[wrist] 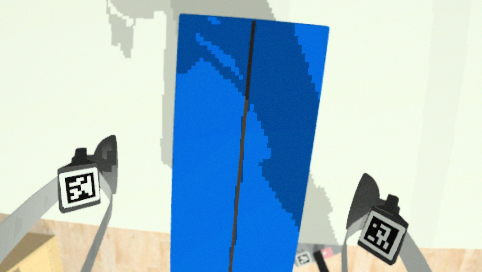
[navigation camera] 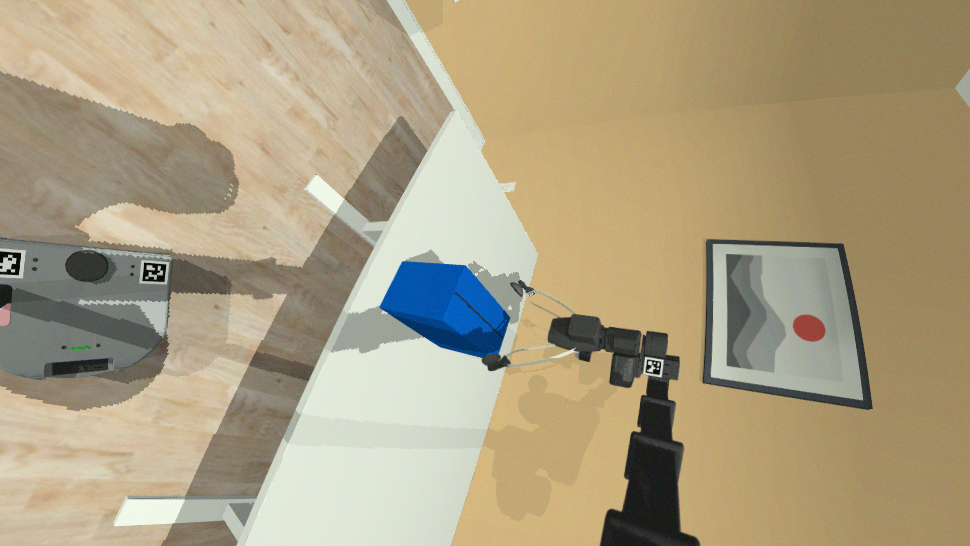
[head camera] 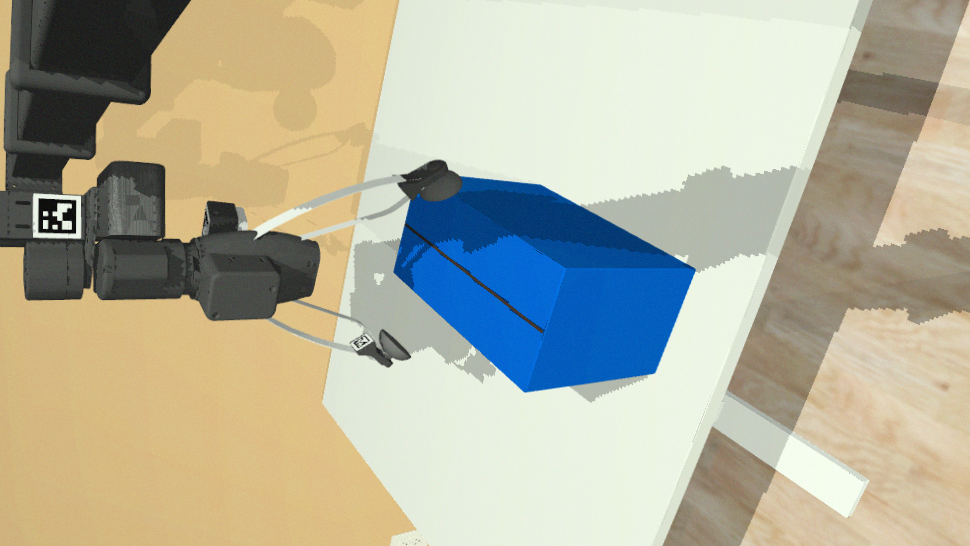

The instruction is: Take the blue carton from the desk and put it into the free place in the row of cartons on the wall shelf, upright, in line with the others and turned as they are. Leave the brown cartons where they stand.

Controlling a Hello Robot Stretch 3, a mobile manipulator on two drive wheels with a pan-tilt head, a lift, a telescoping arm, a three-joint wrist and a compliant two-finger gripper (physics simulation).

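Seen in the pictures: gripper, fingertip midpoint: (wrist: 236, 175) (navigation camera: 497, 321) (head camera: 432, 269); robot's base, origin of the base link: (navigation camera: 88, 264).
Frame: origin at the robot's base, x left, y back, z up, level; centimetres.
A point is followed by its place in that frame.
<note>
The blue carton (head camera: 607, 318) @[x -46.9, y -2.7, z 82.7 cm] (navigation camera: 420, 291) @[x -47.0, y -2.9, z 81.7 cm] (wrist: 210, 175) @[x -59.0, y -0.5, z 90.0 cm] is on the white desk (head camera: 610, 101) @[x -55.1, y 20.7, z 72.0 cm] (navigation camera: 380, 474) @[x -48.3, y 42.1, z 72.0 cm] (wrist: 400, 100) @[x -54.5, y 26.9, z 72.0 cm]. A thin dark line runs along one of its long faces. My gripper (head camera: 410, 263) @[x -59.3, y 2.2, z 93.3 cm] (navigation camera: 507, 324) @[x -59.3, y 2.2, z 93.3 cm] (wrist: 236, 175) @[x -59.3, y 2.2, z 93.3 cm] is wide open at the carton's wall-side end. In the wrist view the fingertips are on either side of the carton, with gaps at both sides. In the head view one fingertip overlaps a corner of the carton, and the other is apart from it. The wall shelf and its row of brown cartons do not show.
The tan wall (head camera: 169, 420) @[x -135.6, y -21.5, z 100.3 cm] (navigation camera: 610, 189) @[x -151.4, y -56.5, z 99.5 cm] runs behind the desk, with a framed picture (navigation camera: 780, 325) @[x -123.7, y -0.7, z 162.9 cm] on it. White desk legs (head camera: 800, 454) (navigation camera: 339, 203) reach out over the wooden floor. My base (navigation camera: 122, 318) @[x -7.3, y 12.2, z 16.0 cm] stands on the desk's open side. A tan object (wrist: 35, 255) @[x -28.1, y -137.2, z 7.9 cm] partly shows in the wrist view.
</note>
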